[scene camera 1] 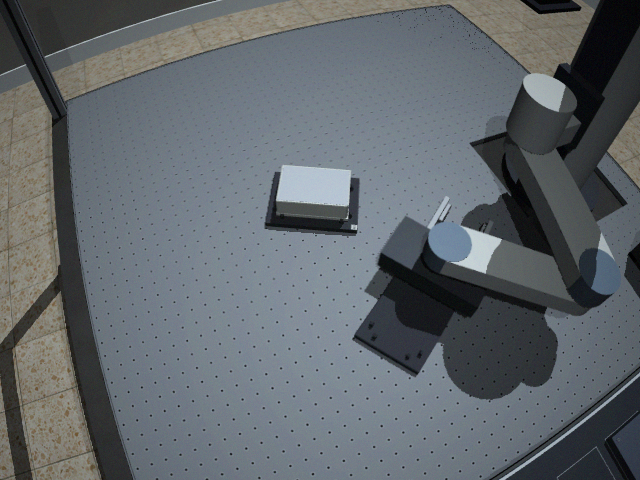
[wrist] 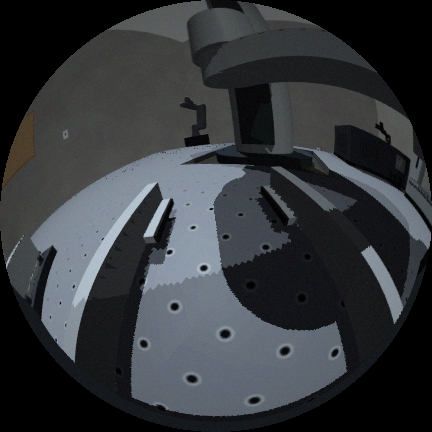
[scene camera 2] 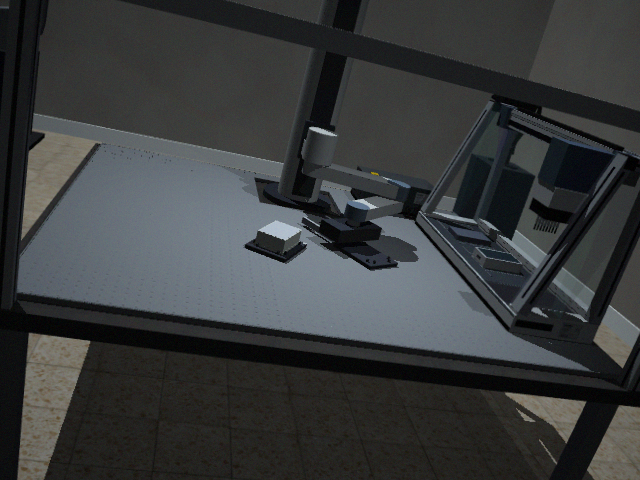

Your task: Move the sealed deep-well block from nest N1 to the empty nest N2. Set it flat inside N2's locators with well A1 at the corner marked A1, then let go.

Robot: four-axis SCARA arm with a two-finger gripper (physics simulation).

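Where they show: gripper, fingertip midpoint: [scene camera 1: 468,212] [wrist: 214,183] [scene camera 2: 314,219]; arm's base at its link origin: [wrist: 264,155] [scene camera 2: 296,200].
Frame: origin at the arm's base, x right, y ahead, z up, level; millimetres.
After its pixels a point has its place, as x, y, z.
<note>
The sealed white block [scene camera 1: 312,188] @(123, 543, 67) [scene camera 2: 279,235] @(138, 581, 67) [wrist: 22,267] sits level on the dark nest N1 [scene camera 1: 305,224] @(84, 573, 25) [scene camera 2: 263,251] @(174, 605, 22) [wrist: 45,285], which has a small white mark at one corner. Its wells are hidden, so I cannot tell which corner is A1. The empty dark nest N2 [scene camera 1: 395,338] @(-170, 530, 25) [scene camera 2: 364,254] @(-137, 503, 25) shows several small locators at its outer end; the gripper body and arm cover its other end. No nest label is readable. My gripper [scene camera 1: 468,212] @(-16, 282, 33) [wrist: 214,183] @(-16, 282, 33) is open and empty above the table. Its fingers point away from N2, towards the arm's column, and N1 is off to their left.
The arm's column [scene camera 2: 305,129] @(47, 102, 277) [wrist: 282,120] @(-54, 52, 94) rises from the back of the perforated table. The folded arm links reach over the table beside N2. A framed glass instrument [scene camera 2: 535,325] @(-518, 851, 43) stands on the right in scene camera 2, with a dark box [wrist: 370,150] @(-327, -33, 77) at the back right in the wrist view.
</note>
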